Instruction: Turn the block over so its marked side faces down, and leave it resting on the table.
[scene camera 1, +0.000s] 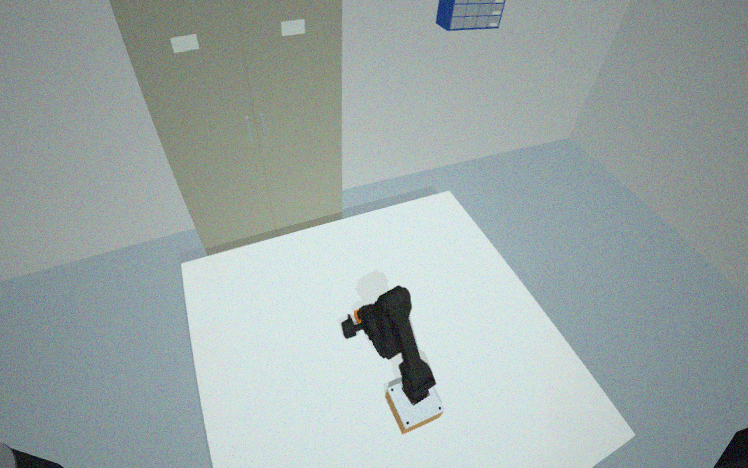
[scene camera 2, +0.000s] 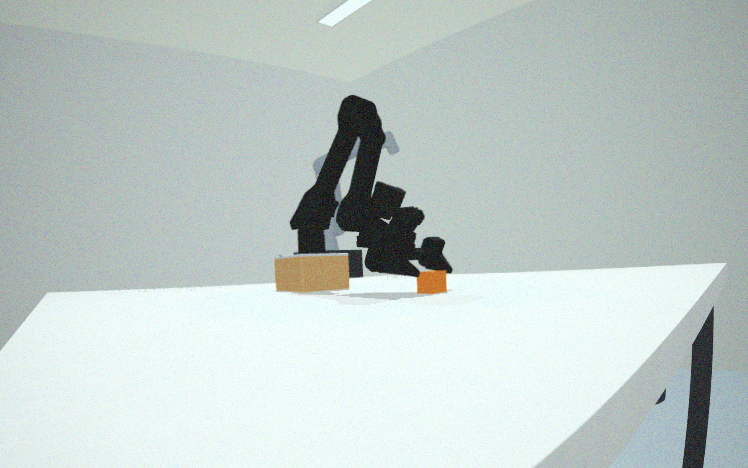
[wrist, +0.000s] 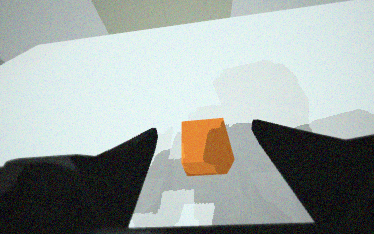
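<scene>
My gripper (scene camera 2: 436, 273) is open and holds nothing; the wrist camera also shows the gripper (wrist: 203, 128). An orange block (wrist: 205, 147) is present.
</scene>
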